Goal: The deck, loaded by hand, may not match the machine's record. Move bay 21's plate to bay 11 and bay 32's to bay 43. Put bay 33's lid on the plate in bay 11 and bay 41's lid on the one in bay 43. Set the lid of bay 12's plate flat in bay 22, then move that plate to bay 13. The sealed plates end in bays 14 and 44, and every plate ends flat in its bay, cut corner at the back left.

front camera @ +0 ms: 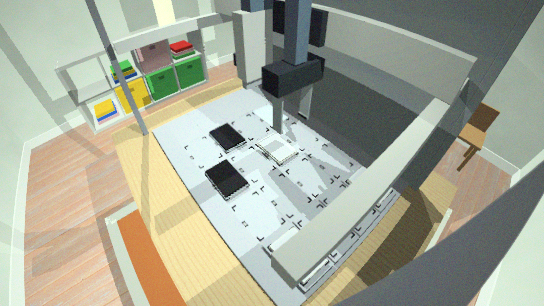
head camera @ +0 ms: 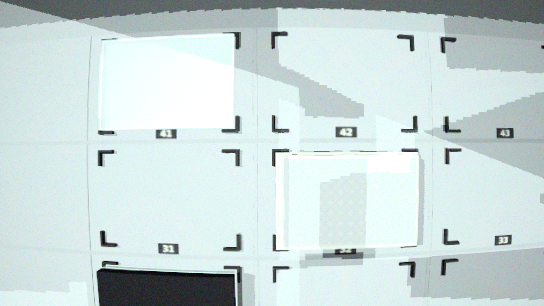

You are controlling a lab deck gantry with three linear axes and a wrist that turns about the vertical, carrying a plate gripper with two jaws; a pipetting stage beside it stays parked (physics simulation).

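Pixels of known places: gripper, fingertip midpoint: [front camera: 291,123]; robot's base, link origin: [front camera: 185,147].
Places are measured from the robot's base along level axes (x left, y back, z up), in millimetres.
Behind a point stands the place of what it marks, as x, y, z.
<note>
My gripper [front camera: 290,125] @[254, -292, 158] is open and empty, with its two jaws apart above the back of the deck, near bays 41 and 42. A clear lid [front camera: 263,114] @[343, -46, 8] [head camera: 167,85] @[360, -68, 8] lies flat in bay 41, partly behind a jaw in the front view. A pale plate [front camera: 277,148] @[251, -239, 14] [head camera: 300,200] @[259, -185, 14] sits flat in bay 32. A black-topped plate [front camera: 227,137] @[146, -77, 17] [head camera: 167,290] @[179, -68, 16] sits in bay 21, cut off by the head view's lower edge. Another black-topped plate [front camera: 227,179] @[41, -242, 17] sits in bay 12. In the head view, no lid shows in the visible left part of bay 33. The cut corners are too small to tell.
A long pale beam [front camera: 365,190] @[24, -621, 400] crosses the deck's right side and hides part of it. White pieces [front camera: 285,239] @[44, -507, 29] [front camera: 356,176] @[352, -506, 29] show partly behind it; I cannot tell whether they are plates. A grey column [front camera: 251,47] @[200, -190, 375] stands at the back. A cube shelf stands at the back left.
</note>
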